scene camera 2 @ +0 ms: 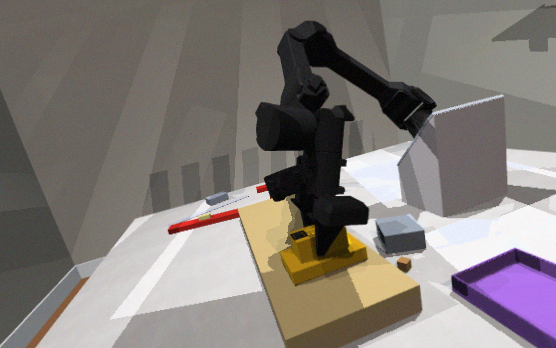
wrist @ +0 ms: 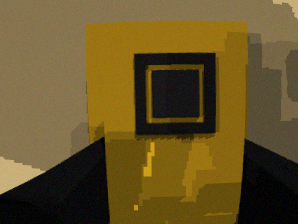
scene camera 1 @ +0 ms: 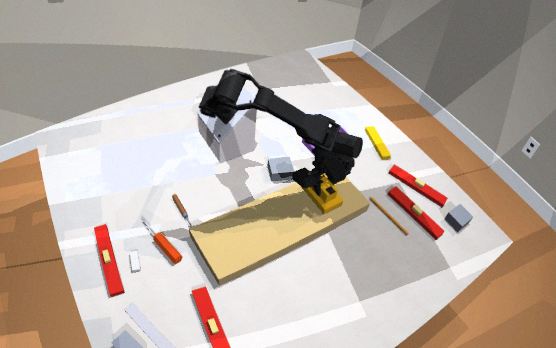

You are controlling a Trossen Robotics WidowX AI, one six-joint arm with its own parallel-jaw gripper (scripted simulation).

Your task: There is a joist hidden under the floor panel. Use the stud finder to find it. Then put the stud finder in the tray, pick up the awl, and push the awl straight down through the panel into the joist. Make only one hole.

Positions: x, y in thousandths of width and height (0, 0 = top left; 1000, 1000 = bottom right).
Labels:
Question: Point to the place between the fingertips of the gripper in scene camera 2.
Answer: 567, 717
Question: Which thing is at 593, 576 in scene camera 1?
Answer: A yellow stud finder.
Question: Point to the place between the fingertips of the gripper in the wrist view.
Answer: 569, 632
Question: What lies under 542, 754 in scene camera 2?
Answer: A yellow stud finder.

